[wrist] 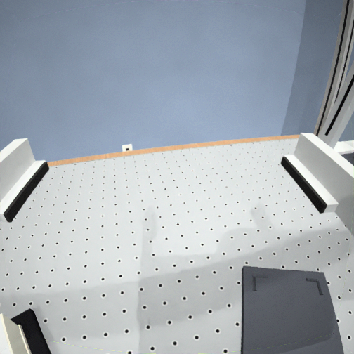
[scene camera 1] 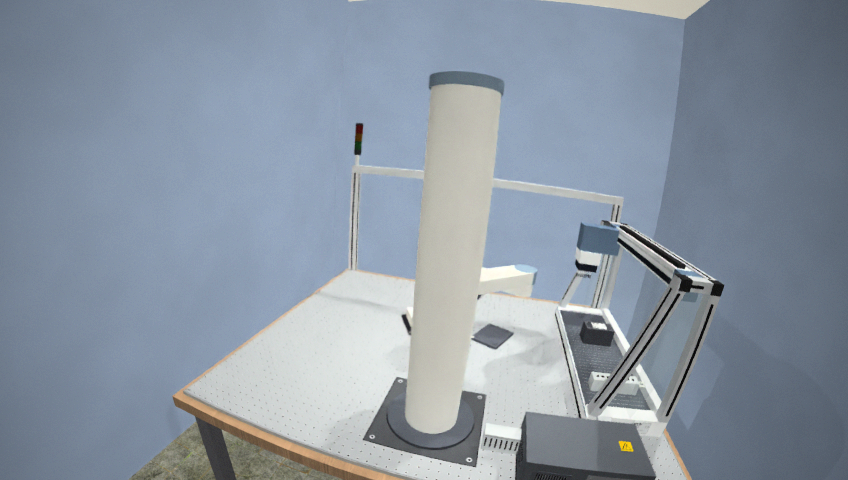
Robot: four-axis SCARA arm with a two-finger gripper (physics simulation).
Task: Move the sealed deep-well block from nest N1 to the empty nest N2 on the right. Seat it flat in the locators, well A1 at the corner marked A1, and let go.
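Frame: origin at the arm's base, x ahead, y left, z up, level; centimetres.
Seen in the pictures: arm's base, link origin: [scene camera 1: 430,419].
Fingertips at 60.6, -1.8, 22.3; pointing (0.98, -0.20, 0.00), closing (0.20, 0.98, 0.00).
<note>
Pixels of each thing's top centre, then the offset from my fingertips to it, as dx, dy, dz. "*": a spot on its surface instead.
- cream block, top centre: [scene camera 1: 419,313] -7.9, +18.9, -15.7
- black nest N1, top centre: [scene camera 1: 419,321] -7.9, +18.9, -19.6
- dark grey nest N2, top centre: [scene camera 1: 492,334] -7.5, -12.7, -19.6
- framed station, surface spot: [scene camera 1: 642,350] * -55.6, -51.8, +8.1
- black box, surface spot: [scene camera 1: 596,333] * -11.1, -54.2, -10.9
- dark controller box, surface spot: [scene camera 1: 586,443] * -73.0, -38.0, -9.6
The cream block [wrist: 8,336] [scene camera 1: 409,311] sits on the black nest N1 [wrist: 36,331] [scene camera 1: 406,324]. The wrist view cuts it off at the lower left corner, and the column hides most of it in the scene view. The dark grey nest N2 [wrist: 290,315] [scene camera 1: 493,336] lies flat and bare at the right, its near part cut off in the wrist view. Two of its corner locators show; its A1 mark does not show. My gripper [wrist: 164,147] is open with nothing between its fingers, above the perforated table. The column hides it in the scene view.
The thick white column [scene camera 1: 455,249] stands in front of the nests. A framed station [scene camera 1: 642,350] with a dark deck, a black box [scene camera 1: 596,333] and a white rack [scene camera 1: 612,383] stands at the right. A dark controller box [scene camera 1: 586,443] is at the near right.
</note>
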